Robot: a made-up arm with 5 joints. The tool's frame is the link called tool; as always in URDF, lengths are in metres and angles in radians.
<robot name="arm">
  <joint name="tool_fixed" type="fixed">
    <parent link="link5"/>
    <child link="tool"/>
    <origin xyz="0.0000 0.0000 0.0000" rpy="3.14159 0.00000 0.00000"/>
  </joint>
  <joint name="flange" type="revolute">
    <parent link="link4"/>
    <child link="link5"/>
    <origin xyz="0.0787 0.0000 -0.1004" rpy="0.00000 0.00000 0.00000"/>
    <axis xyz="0 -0.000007 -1"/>
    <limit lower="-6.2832" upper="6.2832"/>
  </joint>
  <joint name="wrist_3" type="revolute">
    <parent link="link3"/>
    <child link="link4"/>
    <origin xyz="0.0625 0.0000 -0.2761" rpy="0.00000 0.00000 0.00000"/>
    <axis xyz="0 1 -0.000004"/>
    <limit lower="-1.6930" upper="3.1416"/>
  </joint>
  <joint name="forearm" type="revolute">
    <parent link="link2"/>
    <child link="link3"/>
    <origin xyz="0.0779 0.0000 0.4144" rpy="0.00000 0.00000 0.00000"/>
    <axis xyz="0 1 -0.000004"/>
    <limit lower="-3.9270" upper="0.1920"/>
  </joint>
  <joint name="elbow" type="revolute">
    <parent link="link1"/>
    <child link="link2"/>
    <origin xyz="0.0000 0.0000 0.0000" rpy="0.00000 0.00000 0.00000"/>
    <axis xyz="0 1 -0.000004"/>
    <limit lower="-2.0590" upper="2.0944"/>
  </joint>
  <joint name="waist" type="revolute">
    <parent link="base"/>
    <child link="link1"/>
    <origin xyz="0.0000 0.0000 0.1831" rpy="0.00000 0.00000 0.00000"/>
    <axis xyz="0 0 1"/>
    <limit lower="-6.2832" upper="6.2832"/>
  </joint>
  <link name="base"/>
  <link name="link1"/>
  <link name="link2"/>
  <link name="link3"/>
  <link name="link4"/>
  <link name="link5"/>
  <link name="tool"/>
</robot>
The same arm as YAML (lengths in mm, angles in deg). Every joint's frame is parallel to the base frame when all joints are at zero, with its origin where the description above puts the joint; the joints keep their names.
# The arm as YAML. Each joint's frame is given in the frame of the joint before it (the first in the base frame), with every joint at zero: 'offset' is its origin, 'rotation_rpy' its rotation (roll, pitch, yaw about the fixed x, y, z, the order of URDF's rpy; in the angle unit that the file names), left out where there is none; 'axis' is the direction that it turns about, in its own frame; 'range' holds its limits. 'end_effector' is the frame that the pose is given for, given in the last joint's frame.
length_unit: mm
angle_unit: deg
chain:
  - id: waist
    offset: [0.0, 0.0, 183.1]
    axis: [0.0, 0.0, 1.0]
    range: [-360.0, 360.0]
  - id: elbow
    offset: [0.0, 0.0, 0.0]
    axis: [0.0, 1.0, 0.0]
    range: [-117.97, 120.0]
  - id: forearm
    offset: [77.9, 0.0, 414.4]
    axis: [0.0, 1.0, 0.0]
    range: [-225.0, 11.0]
  - id: wrist_3
    offset: [62.5, 0.0, -276.1]
    axis: [0.0, 1.0, 0.0]
    range: [-97.0, 180.0]
  - id: flange
    offset: [78.7, 0.0, -100.4]
    axis: [0.0, 0.0, -1.0]
    range: [-360.0, 360.0]
end_effector:
  offset: [0.0, 0.0, 0.0]
  rotation_rpy: [180.0, 0.0, 0.0]

